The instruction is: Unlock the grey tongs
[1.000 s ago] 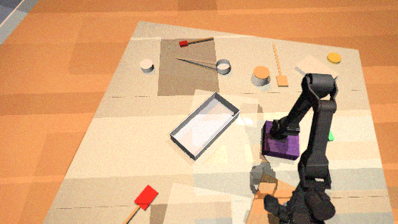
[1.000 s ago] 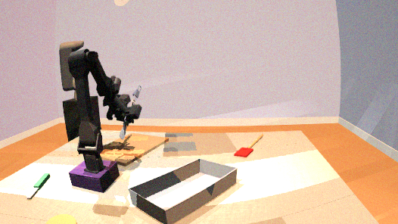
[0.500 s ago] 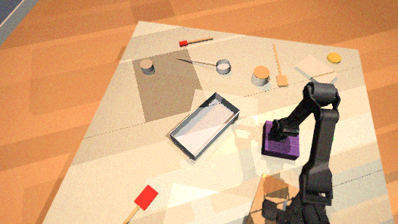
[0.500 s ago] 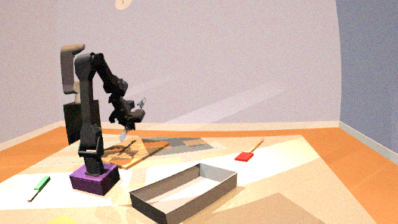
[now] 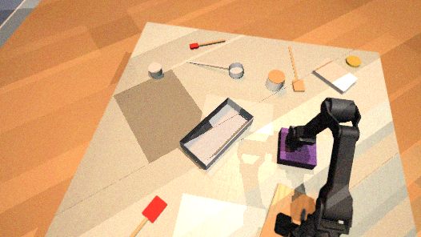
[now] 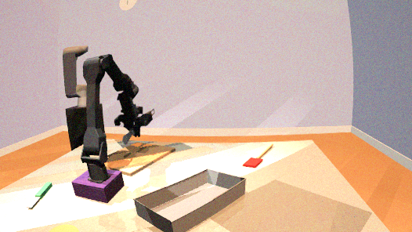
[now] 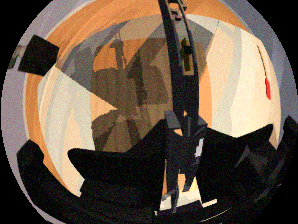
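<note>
The wooden board is 20 mm behind my gripper tip, 20 mm to the right of it and 90 mm below it. Round my gripper tip: green-handled tool: 150 mm behind, 540 mm to the right, 90 mm below; roasting tin: 360 mm ahead, 340 mm to the right, 70 mm below; red spatula: 510 mm ahead, 90 mm to the left, 90 mm below.
</note>
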